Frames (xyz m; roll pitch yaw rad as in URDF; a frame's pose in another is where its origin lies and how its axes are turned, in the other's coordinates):
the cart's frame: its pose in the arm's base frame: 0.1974 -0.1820 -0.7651 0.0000 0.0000 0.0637
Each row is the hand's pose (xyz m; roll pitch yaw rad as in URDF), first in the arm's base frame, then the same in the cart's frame.
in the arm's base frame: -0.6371 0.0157 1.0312 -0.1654 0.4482 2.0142
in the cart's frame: -0.8202 0.2504 1.7963 -0.1654 0.4482 1.9505
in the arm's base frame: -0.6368 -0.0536 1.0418 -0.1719 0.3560 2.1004
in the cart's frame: -0.8243 0.1812 1.8069 -0.1719 0.3560 2.0367
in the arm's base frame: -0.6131 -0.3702 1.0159 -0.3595 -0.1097 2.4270
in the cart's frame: -0.8208 -0.1362 1.7810 -0.3595 -0.1097 2.3633
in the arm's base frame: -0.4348 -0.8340 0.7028 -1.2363 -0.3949 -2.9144
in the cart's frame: -0.6724 -0.6104 1.4679 -1.2363 -0.3949 -2.9781
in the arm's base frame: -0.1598 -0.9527 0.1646 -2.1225 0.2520 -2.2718
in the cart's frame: -0.4055 -0.7464 0.9297 -2.1225 0.2520 -2.3355
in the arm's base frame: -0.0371 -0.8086 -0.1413 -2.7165 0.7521 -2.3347
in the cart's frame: -0.2739 -0.6104 0.6238 -2.7165 0.7521 -2.3984
